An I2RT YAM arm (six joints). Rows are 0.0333 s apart.
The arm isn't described. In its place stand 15 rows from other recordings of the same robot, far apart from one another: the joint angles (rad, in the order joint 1, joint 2, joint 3, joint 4, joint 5, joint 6), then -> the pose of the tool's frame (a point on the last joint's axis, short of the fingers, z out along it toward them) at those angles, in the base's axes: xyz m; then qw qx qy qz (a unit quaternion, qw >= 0).
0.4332, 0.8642, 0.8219, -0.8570, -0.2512, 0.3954 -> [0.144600, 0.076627, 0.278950, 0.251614, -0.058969, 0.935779, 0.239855]
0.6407, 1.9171, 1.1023, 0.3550, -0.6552, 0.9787 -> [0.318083, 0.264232, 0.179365, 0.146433, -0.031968, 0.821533, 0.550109]
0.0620, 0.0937, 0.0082, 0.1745, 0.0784, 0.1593 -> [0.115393, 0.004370, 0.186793, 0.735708, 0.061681, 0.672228, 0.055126]
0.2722, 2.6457, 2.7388, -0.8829, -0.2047, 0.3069 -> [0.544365, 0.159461, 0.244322, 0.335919, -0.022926, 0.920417, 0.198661]
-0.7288, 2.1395, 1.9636, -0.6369, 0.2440, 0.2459 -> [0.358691, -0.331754, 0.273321, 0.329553, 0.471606, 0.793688, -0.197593]
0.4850, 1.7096, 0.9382, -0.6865, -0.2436, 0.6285 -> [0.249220, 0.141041, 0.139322, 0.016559, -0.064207, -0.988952, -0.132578]
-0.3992, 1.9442, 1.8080, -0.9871, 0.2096, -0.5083 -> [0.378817, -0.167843, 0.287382, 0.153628, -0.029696, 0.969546, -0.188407]
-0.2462, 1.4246, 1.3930, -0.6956, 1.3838, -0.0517 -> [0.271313, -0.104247, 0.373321, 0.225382, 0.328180, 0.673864, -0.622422]
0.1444, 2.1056, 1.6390, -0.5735, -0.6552, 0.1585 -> [0.444269, 0.086522, 0.195844, 0.198609, -0.077940, 0.914252, 0.344417]
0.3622, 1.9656, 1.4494, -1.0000, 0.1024, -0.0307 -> [0.347474, 0.127772, 0.179198, 0.035326, -0.193490, 0.979388, -0.045960]
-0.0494, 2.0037, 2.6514, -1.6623, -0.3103, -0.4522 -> [0.347010, -0.006272, 0.457181, 0.299621, -0.231610, 0.922340, 0.076629]
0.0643, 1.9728, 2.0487, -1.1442, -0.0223, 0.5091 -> [0.414908, 0.027511, 0.338816, 0.235396, 0.210929, 0.945300, 0.080659]
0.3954, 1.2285, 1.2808, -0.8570, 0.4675, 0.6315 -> [0.233435, 0.080047, 0.358684, 0.422230, 0.192238, 0.885829, -0.008551]
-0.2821, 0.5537, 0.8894, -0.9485, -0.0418, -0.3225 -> [0.093229, -0.025471, 0.326664, 0.445416, -0.027551, 0.886888, -0.119479]
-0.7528, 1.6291, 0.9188, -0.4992, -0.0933, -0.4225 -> [0.220431, -0.201964, 0.160409, 0.174798, 0.153285, 0.970664, -0.061322]
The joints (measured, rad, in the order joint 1, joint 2, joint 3, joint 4, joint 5, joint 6), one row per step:
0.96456, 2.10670, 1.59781, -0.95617, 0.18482, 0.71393
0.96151, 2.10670, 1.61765, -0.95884, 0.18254, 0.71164
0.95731, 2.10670, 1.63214, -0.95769, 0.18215, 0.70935
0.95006, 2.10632, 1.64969, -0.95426, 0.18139, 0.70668
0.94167, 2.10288, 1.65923, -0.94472, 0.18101, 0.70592
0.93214, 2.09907, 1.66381, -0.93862, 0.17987, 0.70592
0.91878, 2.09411, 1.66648, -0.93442, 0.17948, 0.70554
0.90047, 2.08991, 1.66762, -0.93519, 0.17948, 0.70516
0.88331, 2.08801, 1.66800, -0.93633, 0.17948, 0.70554
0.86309, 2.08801, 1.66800, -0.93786, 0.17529, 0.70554
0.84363, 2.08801, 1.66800, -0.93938, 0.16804, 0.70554
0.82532, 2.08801, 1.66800, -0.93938, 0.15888, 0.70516
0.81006, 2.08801, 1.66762, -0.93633, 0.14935, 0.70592
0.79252, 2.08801, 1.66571, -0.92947, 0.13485, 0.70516
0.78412, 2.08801, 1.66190, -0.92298, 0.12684, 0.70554
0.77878, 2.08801, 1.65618, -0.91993, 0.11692, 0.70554
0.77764, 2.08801, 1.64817, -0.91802, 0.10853, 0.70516
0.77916, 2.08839, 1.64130, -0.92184, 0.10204, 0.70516
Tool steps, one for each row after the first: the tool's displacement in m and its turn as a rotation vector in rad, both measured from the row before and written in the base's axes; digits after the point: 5 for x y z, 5 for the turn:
0.00275, 0.00189, 0.00504, 0.01490, -0.00792, -0.00055
0.00287, 0.00109, 0.00377, 0.01252, -0.00866, -0.00192
0.00428, 0.00086, 0.00480, 0.01724, -0.01179, -0.00454
0.00417, -0.00021, 0.00408, 0.01830, -0.01289, -0.00759
0.00382, -0.00151, 0.00287, 0.01234, -0.00768, -0.00931
0.00474, -0.00305, 0.00280, 0.00958, -0.00683, -0.01292
0.00589, -0.00502, 0.00198, 0.00351, -0.00283, -0.01794
0.00544, -0.00480, 0.00084, 0.00099, -0.00070, -0.01753
0.00624, -0.00560, -0.00006, 0.00146, 0.00412, -0.01933
0.00581, -0.00543, -0.00008, 0.00351, 0.00634, -0.01793
0.00542, -0.00504, -0.00005, 0.00592, 0.00662, -0.01602
0.00458, -0.00403, -0.00008, 0.00851, 0.00501, -0.01398
0.00521, -0.00453, -0.00043, 0.01322, 0.00669, -0.01369
0.00237, -0.00225, -0.00092, 0.00750, 0.00368, -0.00702
0.00094, -0.00175, -0.00152, 0.00499, 0.00871, -0.00317
-0.00061, -0.00086, -0.00216, 0.00147, 0.01007, 0.00103
-0.00165, -0.00040, -0.00211, -0.00325, 0.01234, 0.00286

